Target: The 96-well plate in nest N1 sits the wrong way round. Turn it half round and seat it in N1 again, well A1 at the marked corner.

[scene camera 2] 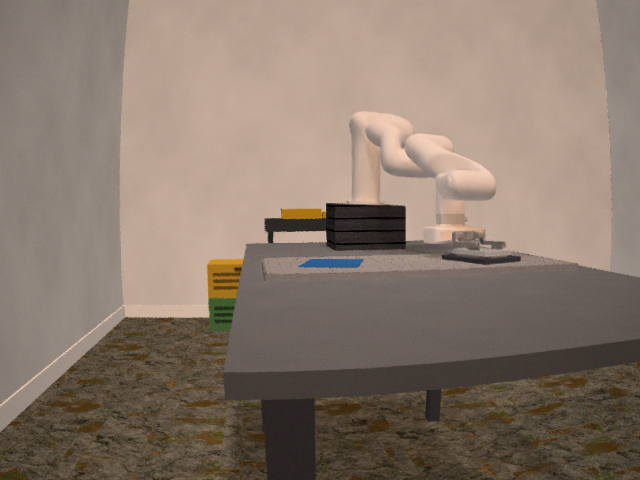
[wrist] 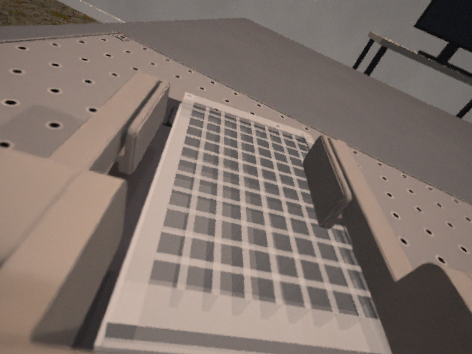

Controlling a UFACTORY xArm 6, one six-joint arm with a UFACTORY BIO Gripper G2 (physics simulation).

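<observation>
The 96-well plate [scene camera 2: 481,253] [wrist: 245,200], pale and see-through, lies flat in the low dark nest [scene camera 2: 462,259] on the perforated board. In the wrist view its grid of wells runs away from the camera. My gripper [scene camera 2: 478,243] [wrist: 235,152] is shut to its narrowest, with nothing held; its two pads still stand well apart. It hangs close above the plate, and the right pad overlaps the plate's right edge in the wrist view. The well lettering and the nest's marked corner cannot be made out. Much of the nest is hidden by the plate and fingers.
The perforated board [scene camera 2: 403,267] [wrist: 36,82] lies on the grey table [scene camera 2: 413,315] [wrist: 280,82]. A flat blue rectangle [scene camera 2: 331,263] is on the board's left part. The arm stands on a black block [scene camera 2: 366,227] behind. A desk with a monitor [wrist: 450,22] stands beyond the table.
</observation>
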